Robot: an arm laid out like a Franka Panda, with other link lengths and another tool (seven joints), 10 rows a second.
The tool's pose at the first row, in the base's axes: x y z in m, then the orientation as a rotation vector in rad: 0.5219, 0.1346, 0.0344, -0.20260, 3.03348, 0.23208
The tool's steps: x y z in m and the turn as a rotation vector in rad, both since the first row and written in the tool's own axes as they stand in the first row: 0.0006, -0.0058, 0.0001, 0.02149, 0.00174, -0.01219; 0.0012, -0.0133, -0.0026, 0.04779, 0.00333, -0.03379; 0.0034, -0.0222, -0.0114, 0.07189, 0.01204, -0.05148; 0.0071, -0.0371, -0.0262, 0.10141, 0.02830, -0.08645; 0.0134, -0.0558, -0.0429, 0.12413, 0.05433, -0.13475; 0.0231, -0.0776, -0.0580, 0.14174, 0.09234, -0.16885; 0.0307, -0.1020, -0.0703, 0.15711, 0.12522, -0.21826
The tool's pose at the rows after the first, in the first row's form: 0.5221, 0.1289, 0.0334, -0.21972, 3.03406, 0.19839; 0.5224, 0.1210, 0.0349, -0.25059, 3.03232, 0.15667; 0.5207, 0.1106, 0.0421, -0.27706, 3.03756, 0.11812; 0.5179, 0.0932, 0.0541, -0.33080, 3.04543, 0.06921; 0.5129, 0.0715, 0.0672, -0.40777, 3.05779, 0.02836; 0.5051, 0.0466, 0.0779, -0.46739, 3.08391, -0.00538; 0.5000, 0.0198, 0.0857, 0.54826, -3.08747, 0.03686
